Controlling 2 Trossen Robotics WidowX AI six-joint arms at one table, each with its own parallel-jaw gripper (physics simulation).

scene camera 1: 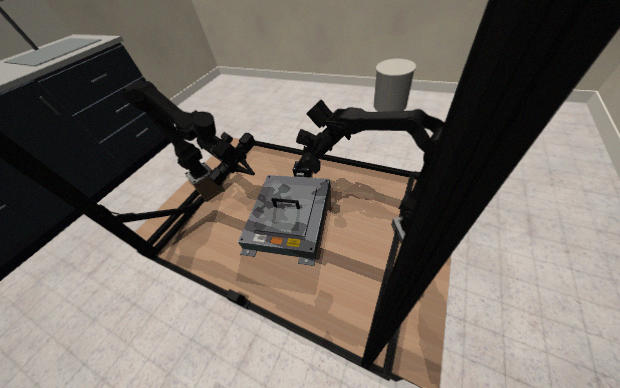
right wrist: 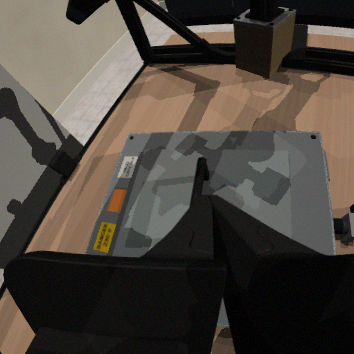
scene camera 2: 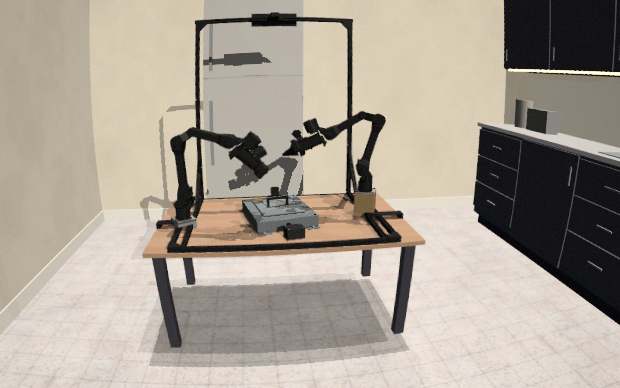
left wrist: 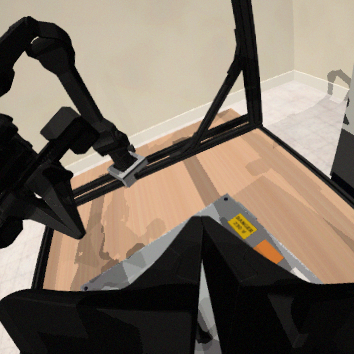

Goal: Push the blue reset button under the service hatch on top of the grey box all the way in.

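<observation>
The grey box (scene camera 1: 313, 244) (scene camera 2: 290, 224) (right wrist: 311, 200) lies on the table with its hatch lying flat on top. A black handle (scene camera 1: 286, 200) (scene camera 2: 277, 198) (right wrist: 201, 175) stands up from the hatch. The blue reset button does not show in any view. My right gripper (scene camera 2: 261, 175) (right wrist: 206, 203) is shut and empty, raised above the box; in the right wrist view its fingertips overlap the near end of the handle, but scene camera 2 shows them well above it. My left gripper (scene camera 1: 252, 173) (scene camera 2: 285, 154) (left wrist: 199, 223) is shut and empty, held up beside the box.
White, orange (scene camera 1: 276, 241) (right wrist: 117, 200) and yellow (scene camera 1: 293, 242) (left wrist: 242, 226) labels line one edge of the box top. Black frame rails (scene camera 2: 240, 246) run around the wooden table (scene camera 1: 360, 305). A black block (scene camera 2: 295, 231) sits on the rail beside the box. The left arm stands on a brown block (scene camera 2: 364, 204) (right wrist: 262, 47).
</observation>
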